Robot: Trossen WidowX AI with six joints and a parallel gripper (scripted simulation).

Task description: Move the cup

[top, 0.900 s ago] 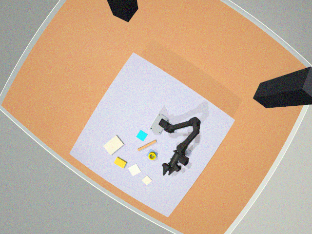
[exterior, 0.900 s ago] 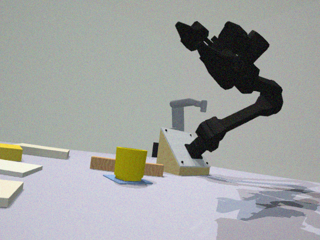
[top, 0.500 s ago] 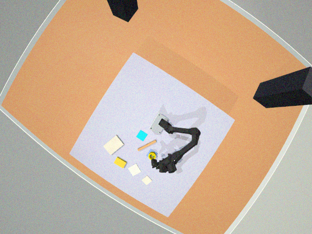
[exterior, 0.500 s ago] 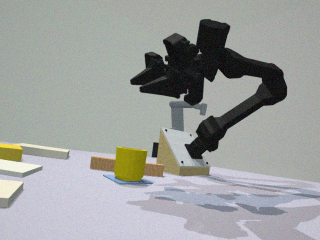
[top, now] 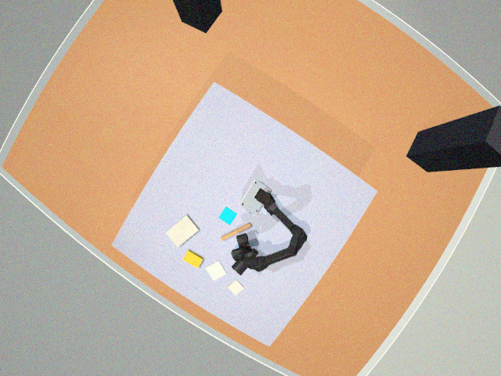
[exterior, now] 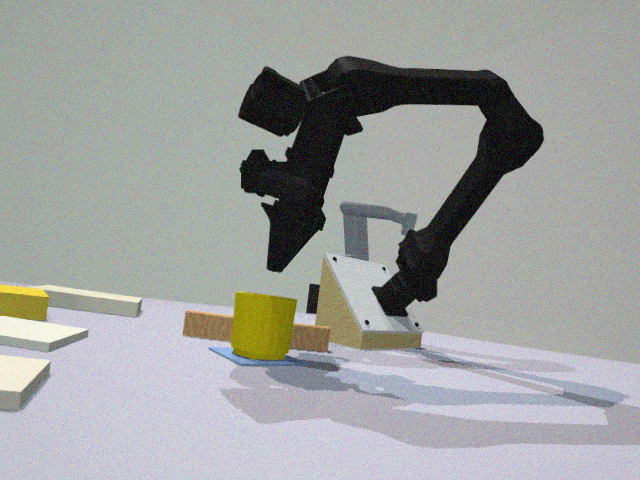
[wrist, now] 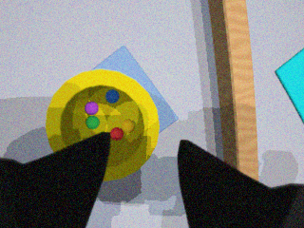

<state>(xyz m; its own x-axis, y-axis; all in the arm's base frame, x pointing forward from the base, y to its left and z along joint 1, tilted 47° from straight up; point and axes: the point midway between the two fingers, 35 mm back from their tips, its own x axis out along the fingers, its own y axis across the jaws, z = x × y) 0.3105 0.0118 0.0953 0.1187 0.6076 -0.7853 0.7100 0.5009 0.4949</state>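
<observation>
The yellow cup is 70 mm below my gripper tip, 20 mm to the left of it and 10 mm ahead of it. From my gripper tip the other things lie so: green marble (90 mm below, 30 mm to the left, 20 mm ahead); then blue pad (110 mm below, 20 mm ahead, 10 mm to the left); then red marble (90 mm below, 30 mm to the left).
</observation>
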